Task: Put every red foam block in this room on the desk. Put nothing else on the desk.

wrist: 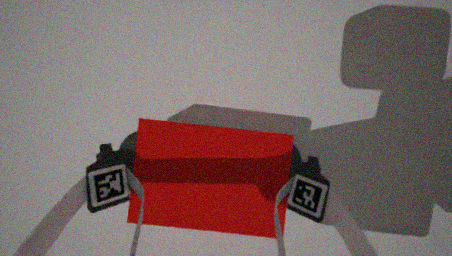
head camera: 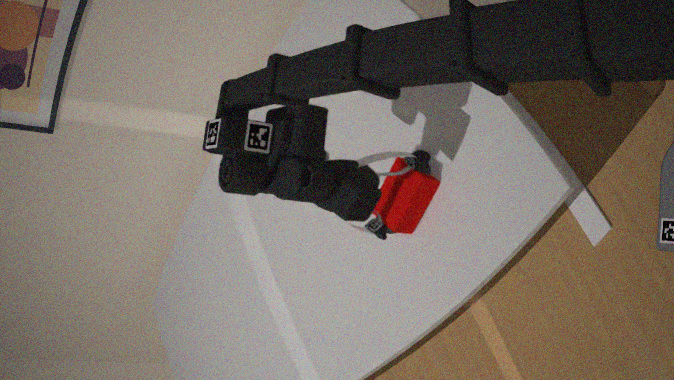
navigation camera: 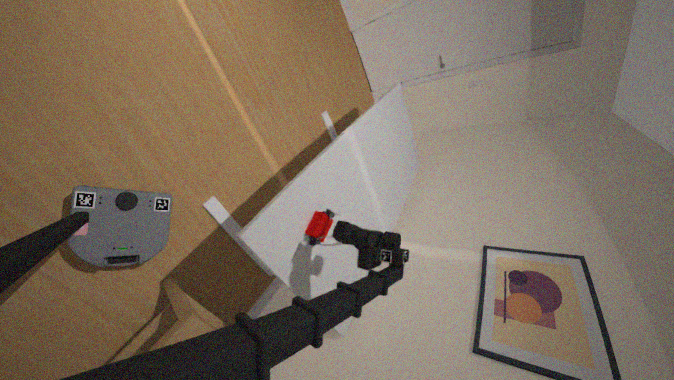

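Where they show: gripper, fingertip midpoint: (head camera: 408,196) (navigation camera: 317,226); robot's base, origin of the base link: (navigation camera: 127,200).
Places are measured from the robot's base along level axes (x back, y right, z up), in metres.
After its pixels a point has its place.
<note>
A red foam block (head camera: 412,201) @(x 0.015, y 0.510, z 0.763 m) (navigation camera: 318,226) @(x 0.019, y 0.514, z 0.767 m) (wrist: 210,209) is held crosswise between the fingertips of my gripper (head camera: 401,195) @(x 0.024, y 0.551, z 0.727 m) (navigation camera: 320,227) @(x 0.024, y 0.551, z 0.727 m) (wrist: 211,155) @(x 0.024, y 0.551, z 0.727 m), which is shut on it. The gripper and block are over the white desk (head camera: 400,290) @(x -0.123, y 0.551, z 0.720 m) (navigation camera: 300,200) @(x -0.066, y 0.464, z 0.720 m) (wrist: 75,60), inside its edges. The block's shadow falls close behind it in the wrist view. Whether its underside touches the desk top is hidden. No second red block shows.
A framed picture (head camera: 25,60) @(x 0.267, y 1.149, z 1.390 m) (navigation camera: 530,300) @(x 0.301, y 1.112, z 1.467 m) hangs on the wall beside the desk. My grey base (navigation camera: 122,227) @(x 0.104, y -0.006, z 0.160 m) stands on the wooden floor, apart from the desk. A white desk leg (head camera: 592,220) (navigation camera: 216,209) sticks out near the corner. My arm (head camera: 410,55) @(x 0.096, y 0.242, z 1.075 m) (navigation camera: 295,320) @(x 0.085, y 0.163, z 1.070 m) reaches over the desk.
</note>
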